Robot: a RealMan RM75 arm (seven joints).
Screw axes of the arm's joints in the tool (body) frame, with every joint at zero. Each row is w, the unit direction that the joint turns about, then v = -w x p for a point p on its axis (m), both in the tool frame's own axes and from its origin. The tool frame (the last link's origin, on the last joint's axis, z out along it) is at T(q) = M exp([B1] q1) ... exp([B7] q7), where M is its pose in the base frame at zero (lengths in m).
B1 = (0, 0, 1, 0, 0, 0)
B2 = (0, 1, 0, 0.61, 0, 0)
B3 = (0, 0, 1, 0, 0, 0)
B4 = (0, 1, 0, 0.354, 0, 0)
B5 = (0, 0, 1, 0, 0, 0)
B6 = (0, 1, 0, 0.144, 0, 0)
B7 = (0, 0, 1, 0, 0, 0)
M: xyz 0 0 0.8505 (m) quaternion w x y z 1 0 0 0
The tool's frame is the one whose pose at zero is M.
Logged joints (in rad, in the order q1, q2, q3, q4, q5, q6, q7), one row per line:
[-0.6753, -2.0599, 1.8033, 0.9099, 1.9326, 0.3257, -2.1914]
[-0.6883, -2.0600, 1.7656, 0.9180, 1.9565, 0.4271, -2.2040]
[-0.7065, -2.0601, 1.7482, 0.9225, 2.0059, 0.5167, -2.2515]
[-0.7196, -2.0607, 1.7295, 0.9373, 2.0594, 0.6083, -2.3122]
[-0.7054, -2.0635, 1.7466, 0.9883, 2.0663, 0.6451, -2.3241]
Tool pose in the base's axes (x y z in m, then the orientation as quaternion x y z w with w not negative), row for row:
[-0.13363, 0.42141, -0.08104, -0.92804, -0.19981, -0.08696, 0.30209]
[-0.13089, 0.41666, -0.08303, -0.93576, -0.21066, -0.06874, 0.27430]
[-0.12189, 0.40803, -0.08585, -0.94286, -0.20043, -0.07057, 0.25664]
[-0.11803, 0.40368, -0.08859, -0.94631, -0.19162, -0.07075, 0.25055]
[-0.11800, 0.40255, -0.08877, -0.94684, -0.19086, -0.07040, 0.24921]
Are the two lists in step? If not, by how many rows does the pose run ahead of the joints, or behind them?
The pose runs 2 rows ahead of the joints: the pose in row i belongs to the joints in row i + 2.
